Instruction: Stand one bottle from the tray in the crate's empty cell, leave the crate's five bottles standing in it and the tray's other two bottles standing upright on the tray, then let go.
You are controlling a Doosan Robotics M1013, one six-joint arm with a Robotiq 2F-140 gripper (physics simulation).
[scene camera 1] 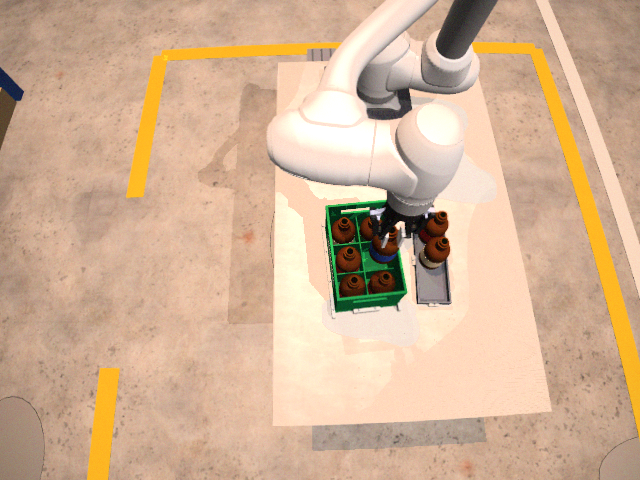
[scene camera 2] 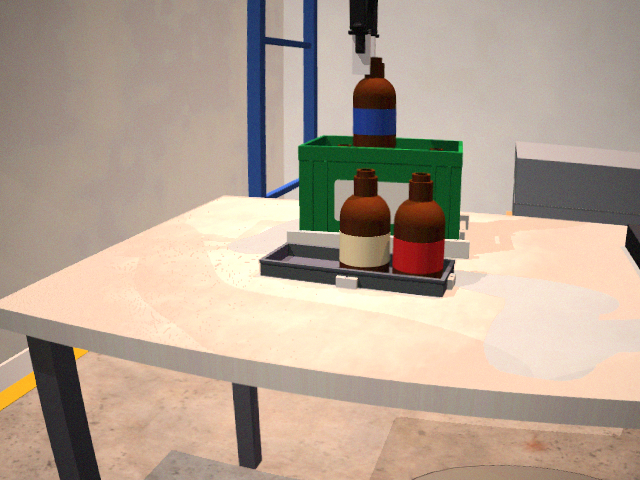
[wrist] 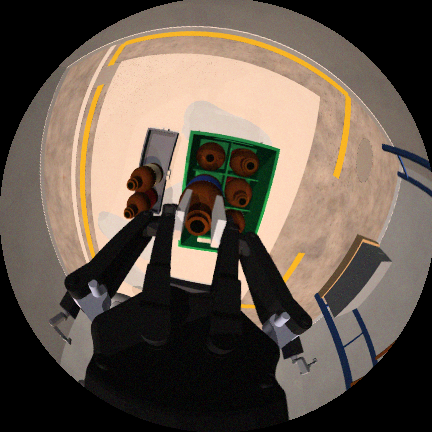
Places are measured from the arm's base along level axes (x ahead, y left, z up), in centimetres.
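Pixels of known places: gripper, between the fingertips: (scene camera 1: 390,241) (scene camera 2: 363,74) (wrist: 201,202); arm's base, origin of its link: (scene camera 1: 373,92).
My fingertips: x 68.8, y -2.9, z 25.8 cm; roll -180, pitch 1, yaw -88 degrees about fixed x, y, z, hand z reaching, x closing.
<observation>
For each thing: its top centre in the pictures, then the offset to it from my fingertips. Level surfaces: height alone.
- blue-labelled brown bottle, centre of its top: (wrist: 196,226) (scene camera 2: 374,57) (scene camera 1: 391,229) dx -1.9, dy -0.1, dz +3.1 cm
- cream-labelled bottle, centre of its top: (scene camera 2: 366,169) (wrist: 130,185) (scene camera 1: 444,241) dx -5.3, dy +17.9, dz -13.7 cm
- red-labelled bottle, centre of its top: (scene camera 2: 421,173) (wrist: 126,214) (scene camera 1: 443,214) dx -13.4, dy +18.3, dz -13.7 cm
- grey tray, centre of its top: (scene camera 2: 358,259) (scene camera 1: 431,259) (wrist: 151,171) dx -4.3, dy +17.8, dz -27.1 cm
- pale table, height of its surface: dz -29.7 cm
My gripper (scene camera 1: 391,236) (scene camera 2: 362,60) (wrist: 201,202) is shut on the neck of the blue-labelled brown bottle (scene camera 1: 383,253) (scene camera 2: 374,121) (wrist: 201,194). The bottle hangs upright over the middle cell on the tray side of the green crate (scene camera 1: 369,301) (scene camera 2: 316,196) (wrist: 263,200). Its base is at about rim height; the crate wall may hide its lowest edge. Brown bottles stand in the other five cells; the held bottle hides one in the wrist view. The cream-labelled bottle (scene camera 1: 436,251) (scene camera 2: 364,222) (wrist: 144,178) and red-labelled bottle (scene camera 1: 437,224) (scene camera 2: 419,224) (wrist: 139,202) stand upright on the grey tray (scene camera 1: 431,286) (scene camera 2: 305,272) (wrist: 161,142).
The crate and tray stand side by side on the pale table (scene camera 1: 320,382) (scene camera 2: 206,320) (wrist: 160,85), with a narrow gap between them. Low white strips (scene camera 2: 312,237) edge the crate. A blue frame (scene camera 2: 255,103) and a grey box (scene camera 2: 573,180) (wrist: 356,275) stand beyond the table.
</observation>
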